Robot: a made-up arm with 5 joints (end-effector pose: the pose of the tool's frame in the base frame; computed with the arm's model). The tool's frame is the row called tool. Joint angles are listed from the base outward.
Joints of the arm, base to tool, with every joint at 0 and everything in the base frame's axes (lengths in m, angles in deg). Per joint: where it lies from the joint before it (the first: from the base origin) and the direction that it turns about. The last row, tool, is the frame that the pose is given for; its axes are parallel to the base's.
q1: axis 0 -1 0 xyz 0 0 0.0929
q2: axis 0 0 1 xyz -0.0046 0.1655 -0.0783
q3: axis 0 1 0 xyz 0.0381 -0.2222 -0.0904
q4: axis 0 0 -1 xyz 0.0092 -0.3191 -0.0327
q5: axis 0 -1 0 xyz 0.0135 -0.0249 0.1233
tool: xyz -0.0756 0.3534 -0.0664
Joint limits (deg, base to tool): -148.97..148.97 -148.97..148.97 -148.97..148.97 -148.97..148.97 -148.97..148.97
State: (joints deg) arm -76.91 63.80 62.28 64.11 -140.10
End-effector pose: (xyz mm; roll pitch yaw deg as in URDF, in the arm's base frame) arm -231.4 295.9 -507.1 176.99 -66.06 -121.89
Working (the frame after each row of the table, in the pose's form):
after q1: 0.0 0.0 92.9 0.00 76.91 0.00
after q2: -77.3 165.5 79.6 75.47 25.47 83.64
after q3: -116.4 101.6 -151.4 107.49 23.61 152.90
after q4: -76.8 -61.4 -425.0 175.58 73.97 -128.89
after q5: 8.2 19.4 -472.4 176.99 -66.06 -121.89

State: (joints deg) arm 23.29 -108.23 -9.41 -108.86 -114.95
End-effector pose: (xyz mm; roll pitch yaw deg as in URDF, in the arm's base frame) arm -486.4 643.5 -152.0 -117.42 80.40 -120.50
Working (the frame after each row of the table, in the pose's form):
after q1: 0.0 0.0 92.9 0.00 -23.29 0.00
after q2: 26.7 165.5 19.2 22.24 7.11 -106.83
after q3: -142.3 198.8 -152.0 22.07 -1.61 -110.38
after q4: -412.7 284.9 -301.9 -9.08 -20.26 0.42
after q5: -443.5 279.6 -179.3 -117.42 80.40 -120.50

